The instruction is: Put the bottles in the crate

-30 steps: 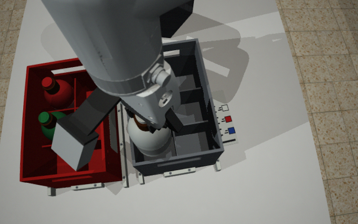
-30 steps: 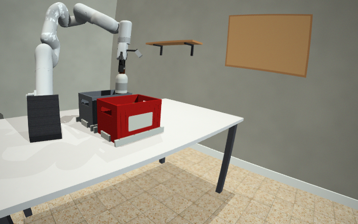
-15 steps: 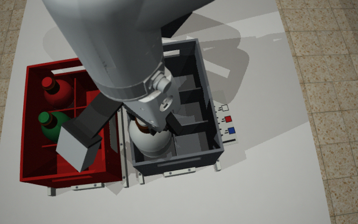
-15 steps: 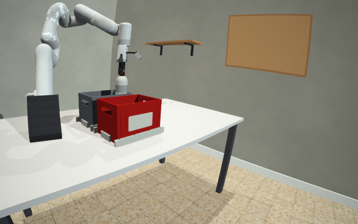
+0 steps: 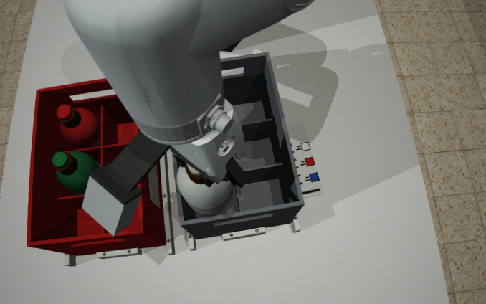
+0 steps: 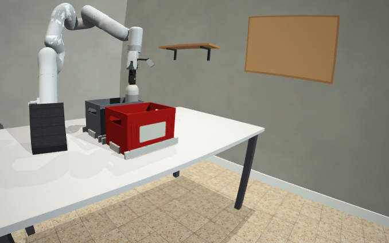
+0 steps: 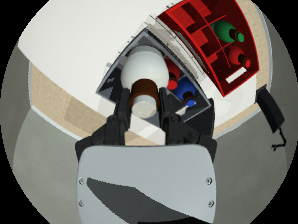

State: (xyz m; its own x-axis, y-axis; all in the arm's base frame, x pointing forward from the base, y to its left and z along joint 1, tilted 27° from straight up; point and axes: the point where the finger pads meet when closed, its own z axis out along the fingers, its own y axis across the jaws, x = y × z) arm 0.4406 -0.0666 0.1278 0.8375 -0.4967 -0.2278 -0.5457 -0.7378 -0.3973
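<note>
My gripper is now 70 mm above the white-label bottle. Round my hand: grey crate (210 mm below, 90 mm behind, 20 mm to the left); blue bottle (210 mm below, 170 mm behind, 40 mm to the right); green bottle (260 mm to the right, 210 mm below, 30 mm behind).
</note>
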